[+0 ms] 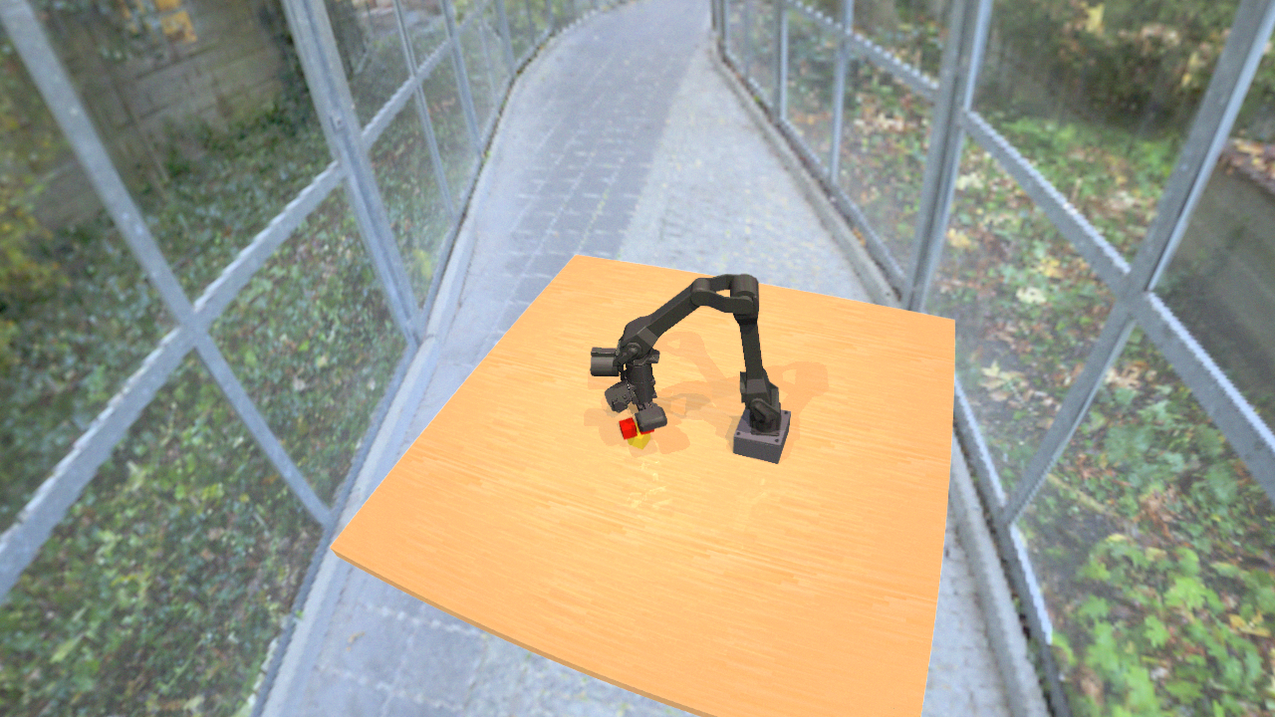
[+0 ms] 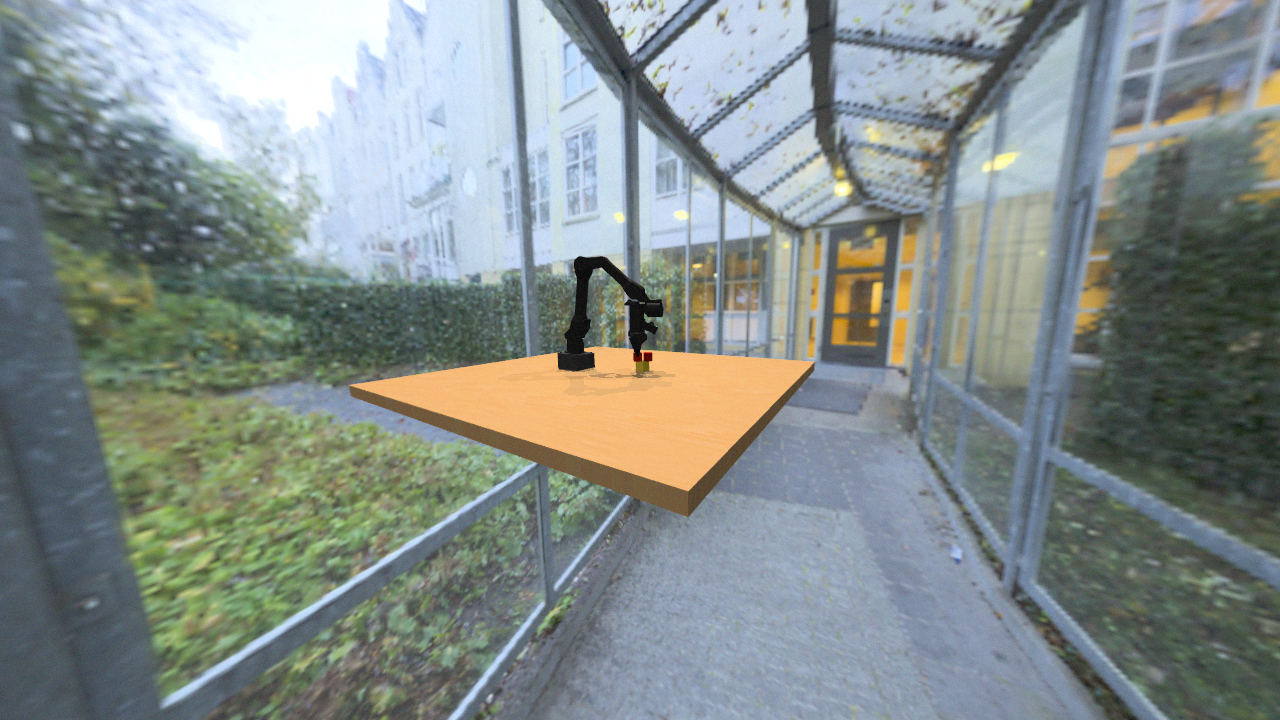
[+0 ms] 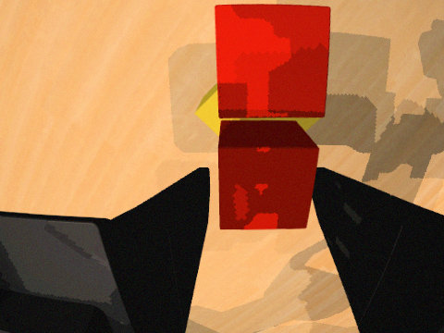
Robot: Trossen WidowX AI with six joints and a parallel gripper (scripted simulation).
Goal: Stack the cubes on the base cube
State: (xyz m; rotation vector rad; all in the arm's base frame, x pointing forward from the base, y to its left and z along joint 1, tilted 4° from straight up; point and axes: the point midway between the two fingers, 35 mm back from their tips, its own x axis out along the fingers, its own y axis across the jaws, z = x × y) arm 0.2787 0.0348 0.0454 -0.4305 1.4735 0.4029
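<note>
My gripper tip is 20 mm short of the yellow cube, 10 mm to the right of it and 40 mm above it.
</note>
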